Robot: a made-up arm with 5 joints.
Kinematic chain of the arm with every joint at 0, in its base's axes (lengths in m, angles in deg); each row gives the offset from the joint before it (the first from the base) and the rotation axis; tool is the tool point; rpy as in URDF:
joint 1: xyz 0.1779 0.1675 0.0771 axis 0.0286 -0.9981 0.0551
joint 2: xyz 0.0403 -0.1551 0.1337 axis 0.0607 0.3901 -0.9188
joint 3: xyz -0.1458 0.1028 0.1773 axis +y
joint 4: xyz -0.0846 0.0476 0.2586 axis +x
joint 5: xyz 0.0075 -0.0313 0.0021 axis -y
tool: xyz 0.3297 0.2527 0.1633 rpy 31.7 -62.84 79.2
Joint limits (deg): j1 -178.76..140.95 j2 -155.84..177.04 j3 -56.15..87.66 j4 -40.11..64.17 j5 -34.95..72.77
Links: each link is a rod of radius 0.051 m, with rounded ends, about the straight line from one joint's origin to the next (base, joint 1, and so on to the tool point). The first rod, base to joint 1, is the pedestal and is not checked.
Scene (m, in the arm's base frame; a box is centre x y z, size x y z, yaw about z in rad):
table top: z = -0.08
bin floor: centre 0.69 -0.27 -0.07 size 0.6 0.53 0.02 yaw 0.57
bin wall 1: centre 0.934 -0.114 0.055 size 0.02 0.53 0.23 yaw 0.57
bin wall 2: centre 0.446 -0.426 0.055 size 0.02 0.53 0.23 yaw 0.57
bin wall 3: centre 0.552 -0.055 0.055 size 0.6 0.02 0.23 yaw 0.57
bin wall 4: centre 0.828 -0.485 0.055 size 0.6 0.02 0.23 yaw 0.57
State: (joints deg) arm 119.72 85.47 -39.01 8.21 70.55
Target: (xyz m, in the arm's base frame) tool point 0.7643 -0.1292 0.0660
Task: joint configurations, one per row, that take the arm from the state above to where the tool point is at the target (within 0.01 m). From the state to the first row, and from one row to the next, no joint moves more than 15 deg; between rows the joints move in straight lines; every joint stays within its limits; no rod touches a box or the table.
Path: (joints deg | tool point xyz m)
1: 105.05 85.00 -29.32 2.84 64.01 | -0.8130 0.2193 0.3889
2: 90.38 84.53 -19.64 -2.53 57.47 | -0.6642 0.1085 0.6908
3: 75.71 84.06 -9.95 -7.90 50.93 | -0.4027 0.0094 0.9138
4: 61.04 83.59 -0.26 -13.27 44.39 | -0.0744 -0.0726 1.0159
5: 46.37 83.12 9.42 -18.63 37.85 | 0.2605 -0.1336 0.9814
6: 31.70 82.65 19.11 -24.00 31.31 | 0.5434 -0.1706 0.8244
7: 17.04 82.18 28.80 -29.37 24.77 | 0.7299 -0.1819 0.5841
8: 2.37 81.70 38.48 -34.74 18.23 | 0.8009 -0.1674 0.3136
9: -12.30 81.23 48.17 -40.11 11.69 | 0.7643 -0.1292 0.0660

